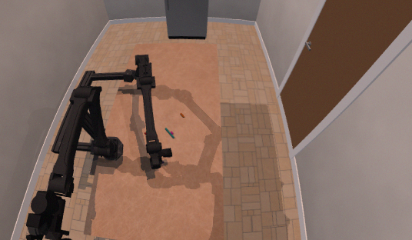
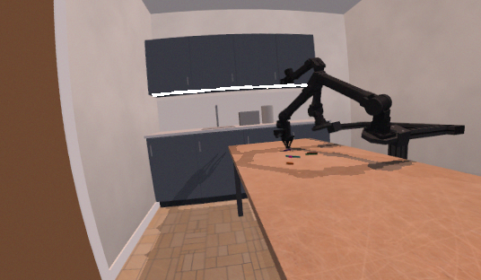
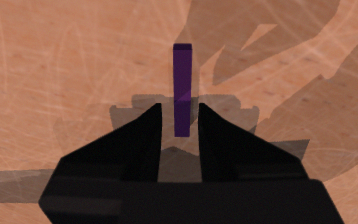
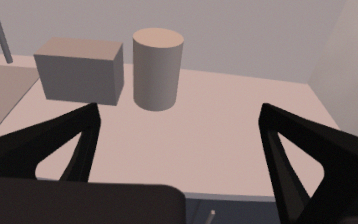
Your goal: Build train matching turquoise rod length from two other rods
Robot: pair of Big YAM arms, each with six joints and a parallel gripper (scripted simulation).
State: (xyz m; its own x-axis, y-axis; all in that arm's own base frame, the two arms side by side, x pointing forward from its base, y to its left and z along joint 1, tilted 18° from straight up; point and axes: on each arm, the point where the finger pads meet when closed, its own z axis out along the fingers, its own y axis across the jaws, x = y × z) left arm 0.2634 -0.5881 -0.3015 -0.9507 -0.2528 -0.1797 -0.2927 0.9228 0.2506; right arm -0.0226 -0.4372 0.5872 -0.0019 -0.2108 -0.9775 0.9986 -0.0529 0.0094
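The orange rod is 400 mm to the left of my left hand, 90 mm ahead of it and 20 mm below it. The rest, counted from my left hand: red rod 190 mm to the left, 120 mm behind, 20 mm below; green rod 210 mm to the left, 110 mm behind, 20 mm below; turquoise rod 230 mm to the left, 30 mm ahead, 20 mm below.
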